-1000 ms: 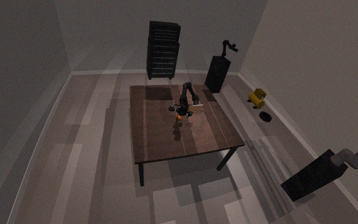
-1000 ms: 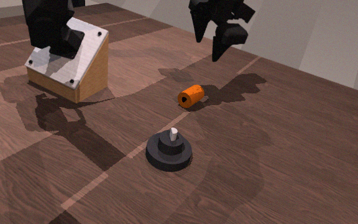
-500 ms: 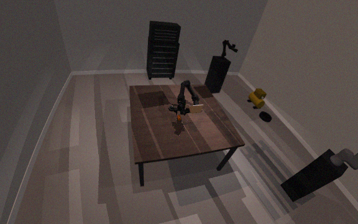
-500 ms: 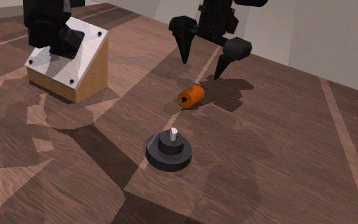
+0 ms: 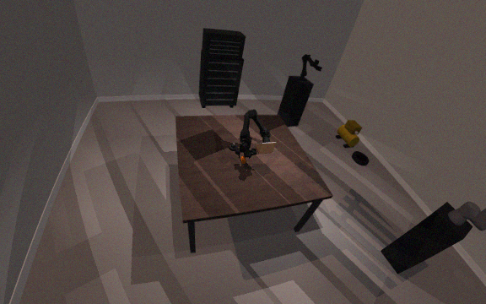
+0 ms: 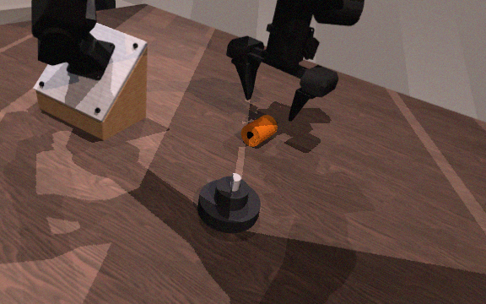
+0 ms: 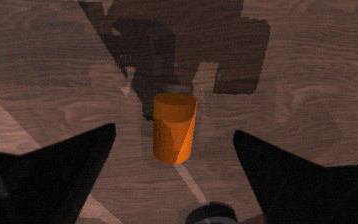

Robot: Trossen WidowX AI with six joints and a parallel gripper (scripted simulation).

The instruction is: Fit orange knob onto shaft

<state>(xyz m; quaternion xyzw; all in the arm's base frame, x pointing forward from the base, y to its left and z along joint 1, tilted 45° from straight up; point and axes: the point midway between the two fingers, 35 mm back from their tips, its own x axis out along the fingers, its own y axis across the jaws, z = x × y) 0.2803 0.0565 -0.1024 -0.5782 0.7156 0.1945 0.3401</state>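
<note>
My gripper tip is 4 cm above the orange knob. The rest, counted from my gripper tip: round dark pedestal 2 cm ahead, 21 cm to the right, 3 cm below.
</note>
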